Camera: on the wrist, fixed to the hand. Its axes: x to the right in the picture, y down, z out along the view.
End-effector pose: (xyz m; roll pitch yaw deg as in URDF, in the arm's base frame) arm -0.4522 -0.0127 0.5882 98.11 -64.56 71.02
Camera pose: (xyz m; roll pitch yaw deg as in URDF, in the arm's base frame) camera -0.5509 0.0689 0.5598 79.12 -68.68 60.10
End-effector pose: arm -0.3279 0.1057 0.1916 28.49 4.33 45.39
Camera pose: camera -0.3336 0.0887 0.0617 -0.44 -0.93 48.19
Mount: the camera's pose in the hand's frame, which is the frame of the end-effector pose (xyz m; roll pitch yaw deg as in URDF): -0.0063 -0.0693 -0.1112 -29.16 -3.28 4.98
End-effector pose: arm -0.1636 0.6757 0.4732 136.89 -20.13 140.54
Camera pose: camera -0.2305 0.5668 0.5028 110.09 -21.02 134.24
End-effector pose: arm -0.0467 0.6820 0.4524 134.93 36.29 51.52
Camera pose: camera -0.1389 0.7711 0.4799 101.76 34.87 44.40
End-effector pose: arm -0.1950 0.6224 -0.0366 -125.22 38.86 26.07
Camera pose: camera -0.1090 0.6078 0.0614 -154.41 44.82 25.81
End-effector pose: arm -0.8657 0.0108 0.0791 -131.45 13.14 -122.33
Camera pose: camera -0.9093 0.0119 0.2028 -160.71 19.04 -123.21
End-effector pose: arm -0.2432 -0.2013 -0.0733 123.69 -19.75 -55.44
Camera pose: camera -0.1395 -0.1210 -0.0716 96.78 -21.97 -61.36
